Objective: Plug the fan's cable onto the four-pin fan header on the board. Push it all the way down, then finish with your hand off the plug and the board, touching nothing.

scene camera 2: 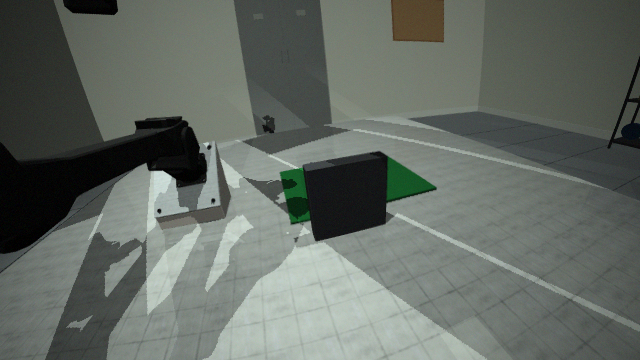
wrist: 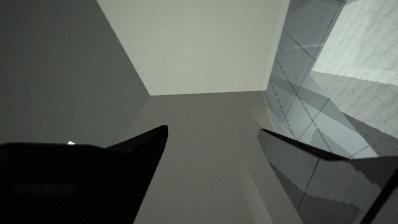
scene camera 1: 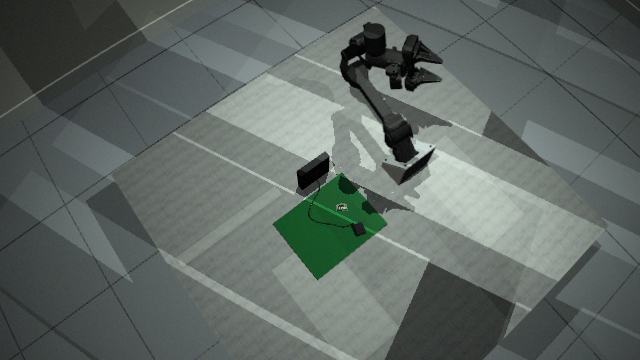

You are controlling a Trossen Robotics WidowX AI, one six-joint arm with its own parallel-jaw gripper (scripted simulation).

My gripper (scene camera 1: 442, 71) is open and holds nothing. Also in view: a black fan (scene camera 2: 345, 195) and a green board (scene camera 1: 321, 247).
My gripper also shows in the wrist view (wrist: 213, 131). The green board also shows in scene camera 2 (scene camera 2: 401, 182).
